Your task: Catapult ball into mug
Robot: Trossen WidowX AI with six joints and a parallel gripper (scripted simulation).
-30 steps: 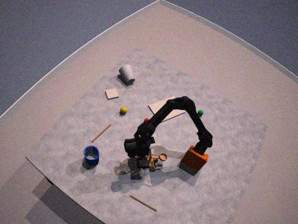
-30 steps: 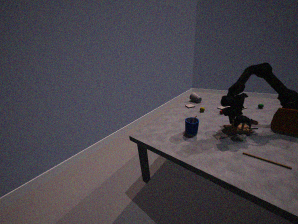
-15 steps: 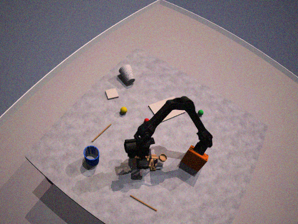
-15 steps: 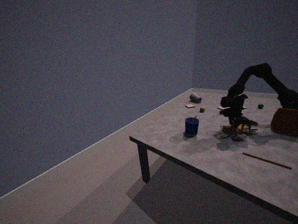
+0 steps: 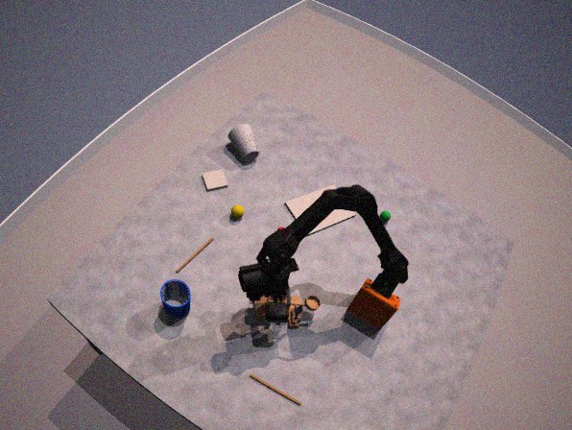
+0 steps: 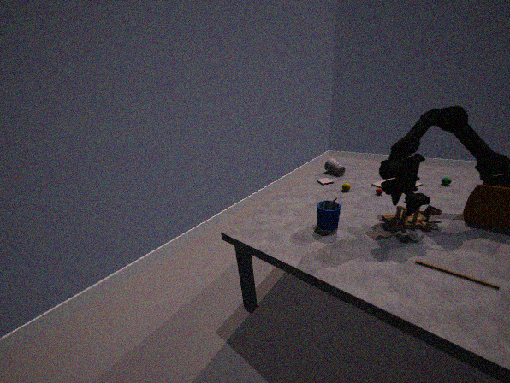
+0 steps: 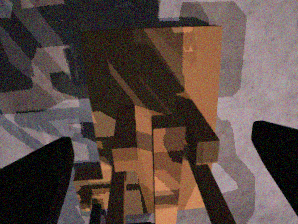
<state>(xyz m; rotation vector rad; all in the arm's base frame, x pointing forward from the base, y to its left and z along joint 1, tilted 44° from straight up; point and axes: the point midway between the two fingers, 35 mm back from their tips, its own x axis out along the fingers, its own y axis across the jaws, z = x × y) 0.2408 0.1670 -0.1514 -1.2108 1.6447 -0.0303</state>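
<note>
Right now the red ball is 15 cm ahead of my gripper tip, 24 cm to the right of it and 4 cm below it. Also, from my gripper tip: blue mug (21 cm ahead, 20 cm to the left, 3 cm below); wooden catapult (6 cm behind, 4 cm to the right, 1 cm below); yellow ball (30 cm ahead, 20 cm to the right, 4 cm below).
</note>
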